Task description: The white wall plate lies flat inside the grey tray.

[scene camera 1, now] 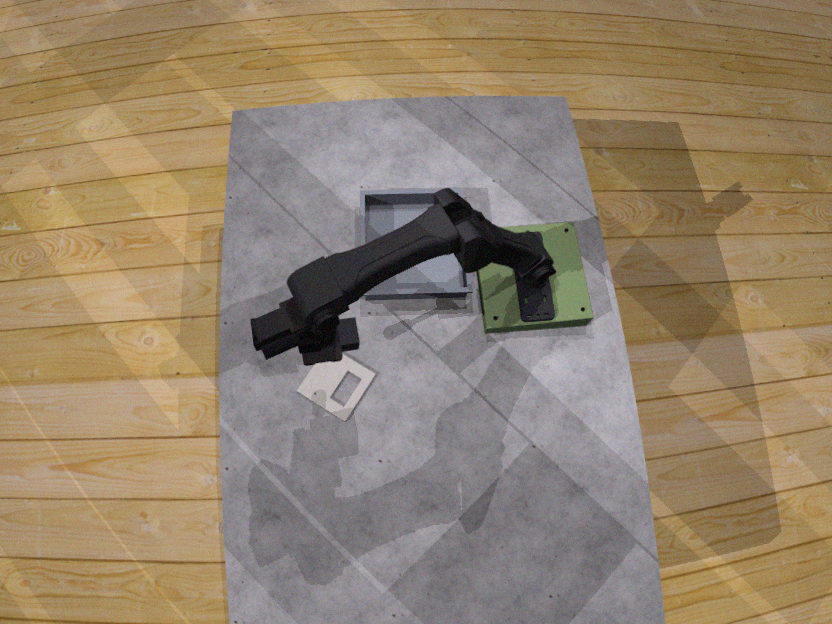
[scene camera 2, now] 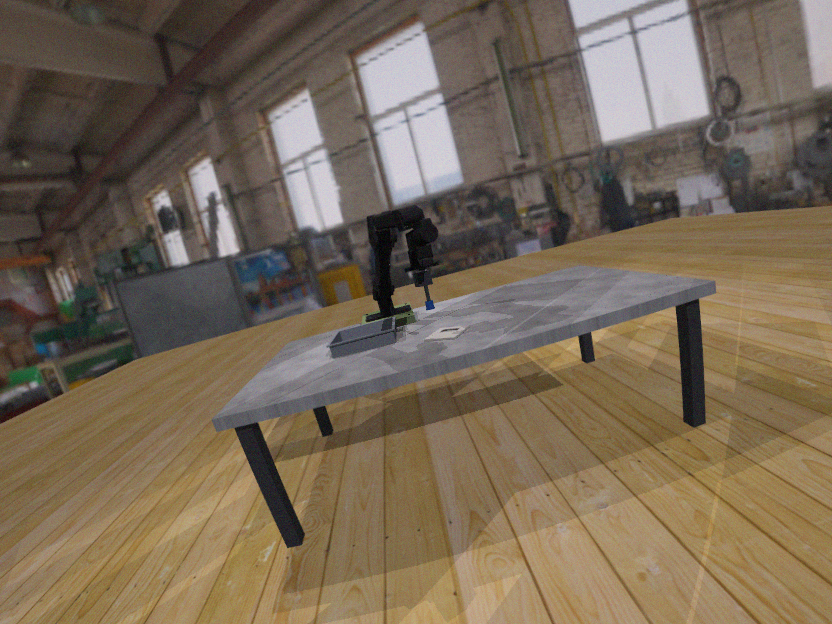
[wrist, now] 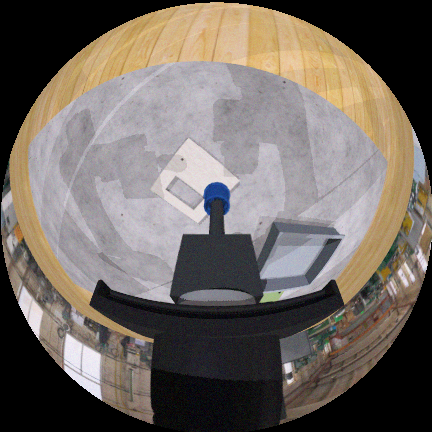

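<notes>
The white wall plate [scene camera 1: 320,384] [scene camera 2: 438,334] [wrist: 205,167] is a flat, nearly square piece with a rectangular opening. It lies on the table outside the tray, turned at an angle. The grey tray [scene camera 1: 416,294] [scene camera 2: 362,345] [wrist: 269,245] is an open box with low walls, and no plate shows in the part of its inside that I can see. My gripper, a blue suction cup [scene camera 2: 430,305] [wrist: 217,199], is open, with nothing on it. It hangs above the table near the plate and overlaps the plate's edge in the wrist view. In scene camera 1 the arm hides the cup.
The arm stands on a green base plate [scene camera 1: 571,268] [wrist: 271,296] beside the tray. The arm's upper links pass over the tray in scene camera 1. The grey table [scene camera 1: 403,134] [scene camera 2: 288,396] has open edges, with wooden floor around it. Arm shadows cross the table.
</notes>
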